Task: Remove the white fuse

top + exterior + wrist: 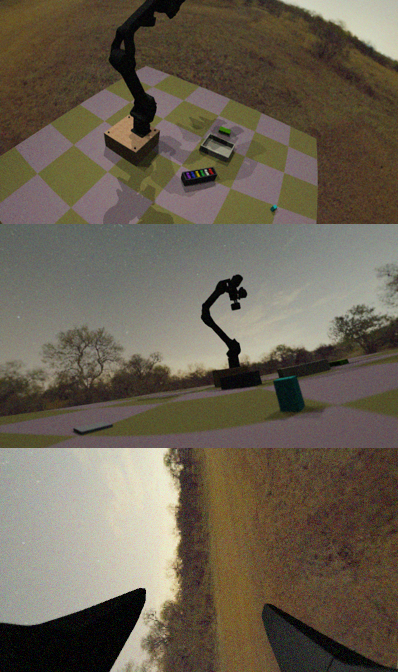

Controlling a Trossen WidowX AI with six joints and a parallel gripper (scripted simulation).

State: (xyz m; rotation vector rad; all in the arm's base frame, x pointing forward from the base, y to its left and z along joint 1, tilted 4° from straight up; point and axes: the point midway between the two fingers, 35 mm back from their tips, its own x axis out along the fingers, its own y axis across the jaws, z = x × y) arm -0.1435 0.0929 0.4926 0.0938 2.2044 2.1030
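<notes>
The white fuse lies 530 mm below my gripper tip, 510 mm ahead of it and 100 mm to the right of it. Round my gripper tip: red fuse 530 mm below, 520 mm ahead, 80 mm to the right; teal block 820 mm ahead, 540 mm below, 90 mm to the right; green fuse 530 mm below, 490 mm ahead, 110 mm to the right.
</notes>
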